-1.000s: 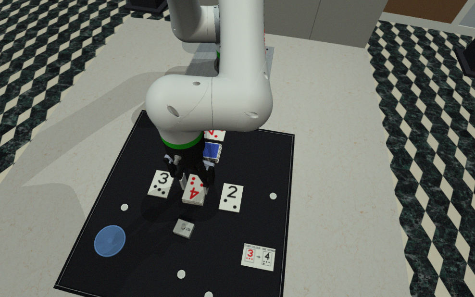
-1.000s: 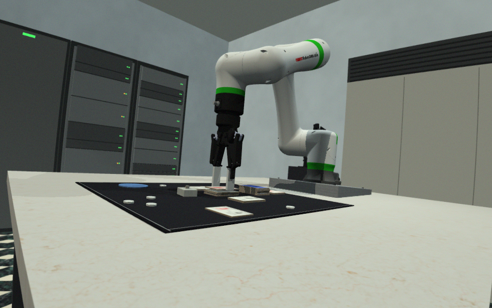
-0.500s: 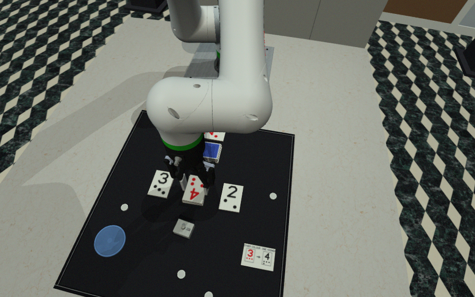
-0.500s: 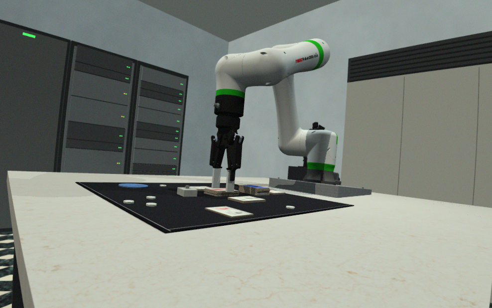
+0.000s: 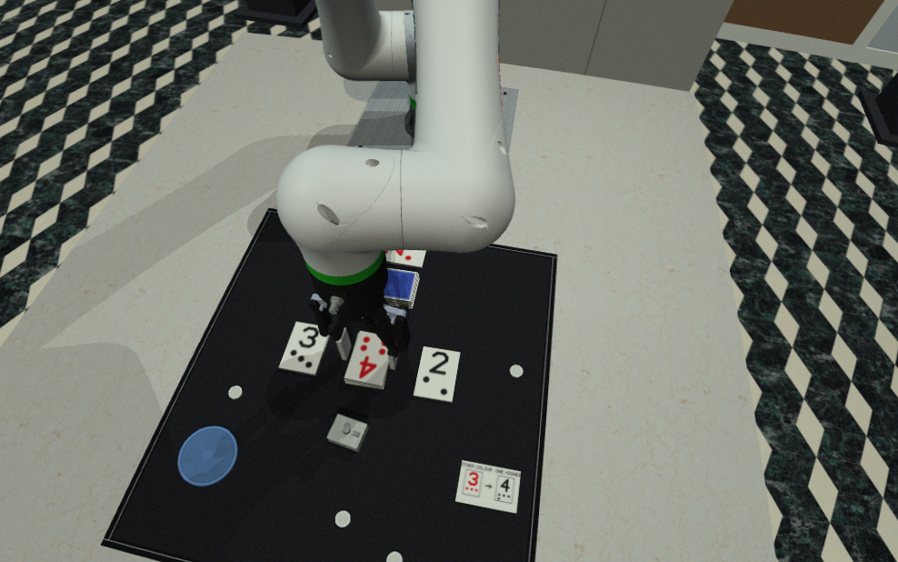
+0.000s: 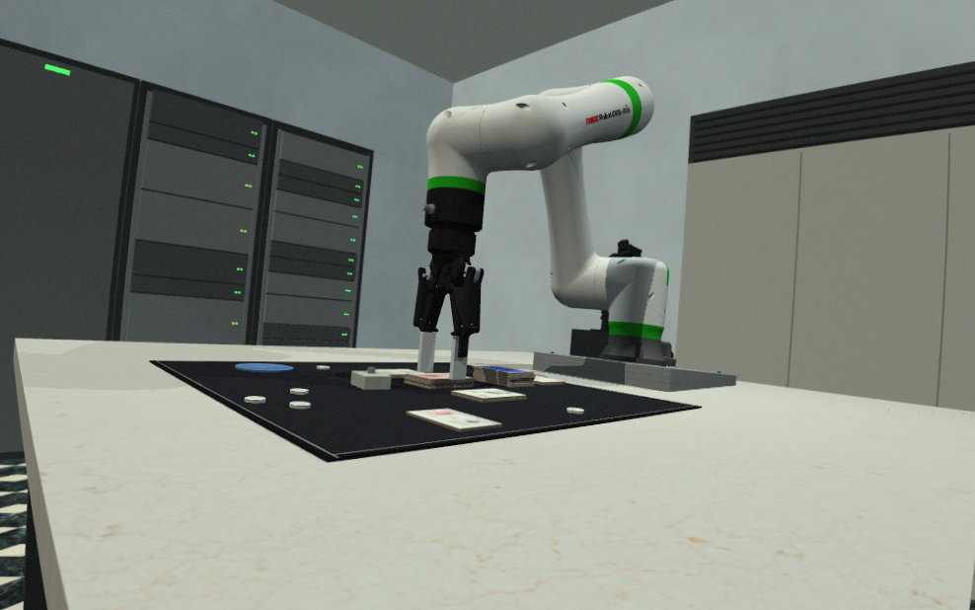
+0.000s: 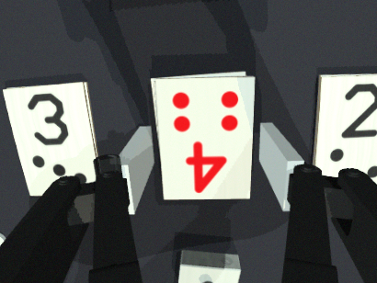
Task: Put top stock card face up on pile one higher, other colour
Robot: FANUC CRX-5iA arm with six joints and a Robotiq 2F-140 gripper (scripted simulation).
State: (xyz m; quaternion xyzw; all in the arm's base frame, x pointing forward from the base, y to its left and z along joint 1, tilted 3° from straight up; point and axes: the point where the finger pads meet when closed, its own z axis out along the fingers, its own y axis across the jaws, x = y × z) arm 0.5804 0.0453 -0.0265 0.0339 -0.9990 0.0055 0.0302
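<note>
Now: the black card cloth 3 cm ahead of my hand and 6 cm below it. Round my hand: rule card 15 cm ahead, 23 cm to the left, 4 cm below; then grey box 13 cm ahead, 1 cm to the left, 3 cm below.
</note>
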